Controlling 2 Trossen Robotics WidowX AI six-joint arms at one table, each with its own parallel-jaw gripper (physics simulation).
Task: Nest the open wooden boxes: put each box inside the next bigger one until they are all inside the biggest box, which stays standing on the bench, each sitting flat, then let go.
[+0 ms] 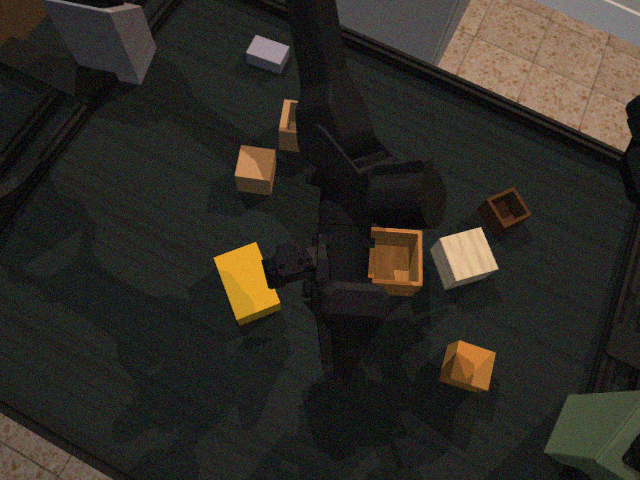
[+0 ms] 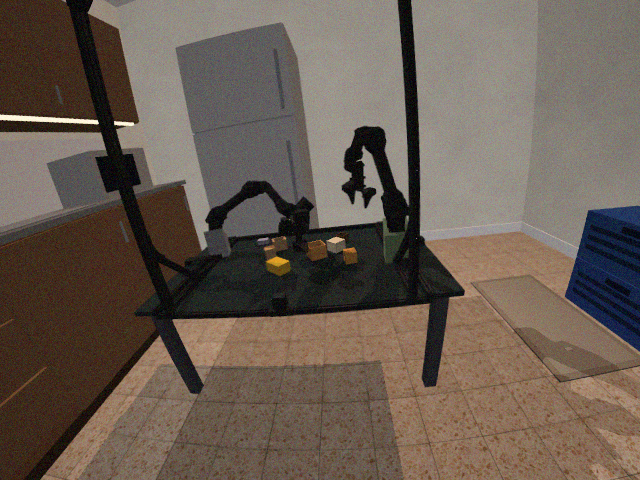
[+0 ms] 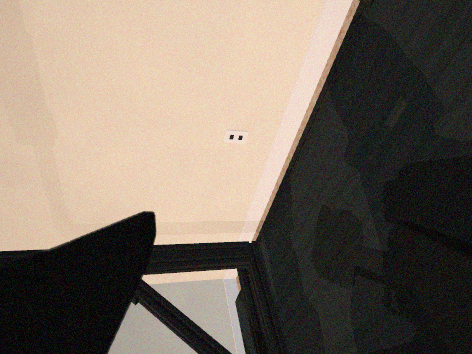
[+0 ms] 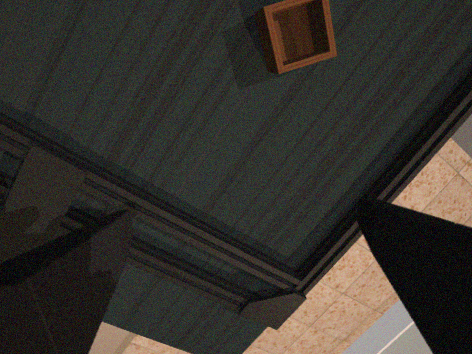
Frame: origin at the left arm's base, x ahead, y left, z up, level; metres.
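Seen in the pictures: left gripper, fingertip midpoint: (image 1: 333,374) (image 2: 307,242) (image 3: 273,227); right gripper, fingertip midpoint: (image 1: 633,202) (image 2: 359,206) (image 4: 245,215); left arm's base at its link origin: (image 1: 92,2) (image 2: 215,233); right arm's base at its link origin: (image 2: 396,226).
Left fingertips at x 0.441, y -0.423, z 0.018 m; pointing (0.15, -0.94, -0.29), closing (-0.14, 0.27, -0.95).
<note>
Pixels of each thing's middle, then the offset from my left fingertips to it.
- biggest open wooden box at the middle of its body: (image 1: 389,262) (image 2: 316,250) dx +0.052, dy +0.174, dz -0.112 m
- dark brown open box at the middle of its body: (image 4: 294,34) (image 1: 503,212) dx +0.209, dy +0.296, dz -0.123 m
- light open box at the middle of its body: (image 1: 304,128) (image 2: 279,243) dx -0.111, dy +0.355, dz -0.116 m
The biggest open wooden box (image 1: 385,267) (image 2: 316,250) stands mid-table with a small wooden box (image 1: 401,275) inside it. A dark brown open box (image 1: 505,210) (image 4: 301,35) stands apart at the right. Another light open box (image 1: 289,125) lies on its side by the left arm. My left gripper (image 1: 334,333) (image 2: 300,233) is open and empty, low over the table just left of the biggest box. My right gripper (image 2: 359,194) (image 4: 241,225) is open and empty, high above the table's far side, with the dark brown box below it.
Solid blocks lie around: a yellow one (image 1: 246,282) (image 2: 278,266), a tan one (image 1: 255,169), a cream one (image 1: 464,257) (image 2: 335,245), an orange one (image 1: 468,365) (image 2: 350,255) and a lavender one (image 1: 268,53). The black frame post (image 2: 410,143) stands at the table's right.
</note>
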